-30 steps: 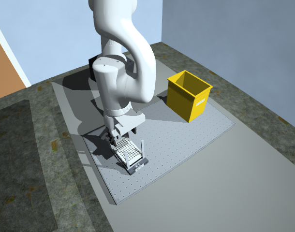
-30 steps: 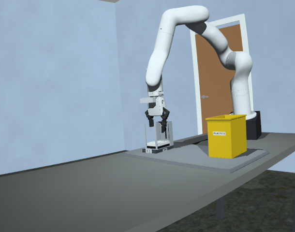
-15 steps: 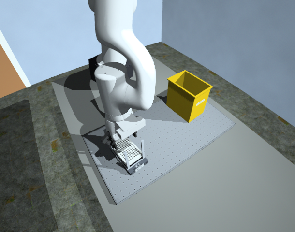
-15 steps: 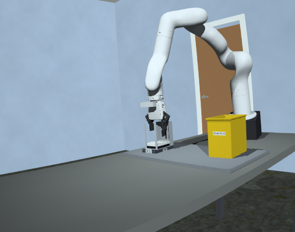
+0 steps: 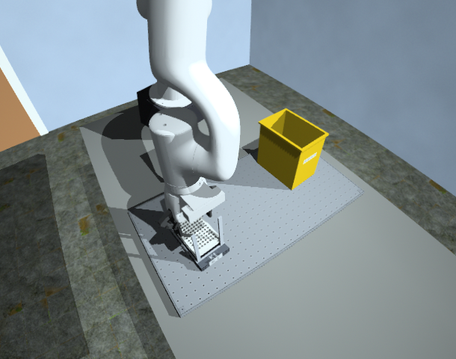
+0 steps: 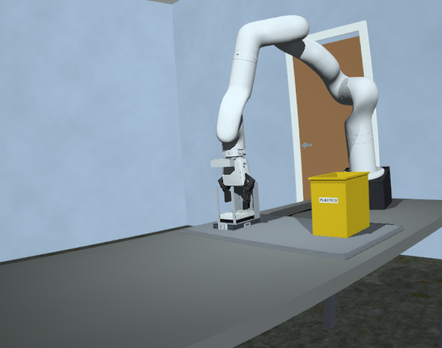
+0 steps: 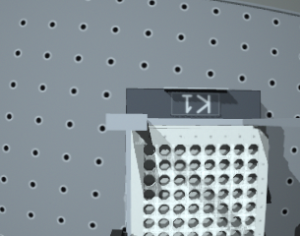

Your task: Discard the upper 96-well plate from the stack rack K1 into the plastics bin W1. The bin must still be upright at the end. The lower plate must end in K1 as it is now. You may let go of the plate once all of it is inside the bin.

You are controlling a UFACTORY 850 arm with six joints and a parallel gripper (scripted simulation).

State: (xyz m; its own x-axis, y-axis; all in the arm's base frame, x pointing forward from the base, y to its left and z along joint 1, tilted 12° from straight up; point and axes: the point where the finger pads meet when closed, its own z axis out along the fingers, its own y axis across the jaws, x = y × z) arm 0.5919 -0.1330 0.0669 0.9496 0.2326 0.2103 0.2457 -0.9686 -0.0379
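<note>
Right now the white 96-well plate is 5 cm below my hand. From my hand the other things lie so: black 96-well plate 7 cm below; then yellow plastics bin 13 cm behind, 39 cm to the left, 1 cm below.
</note>
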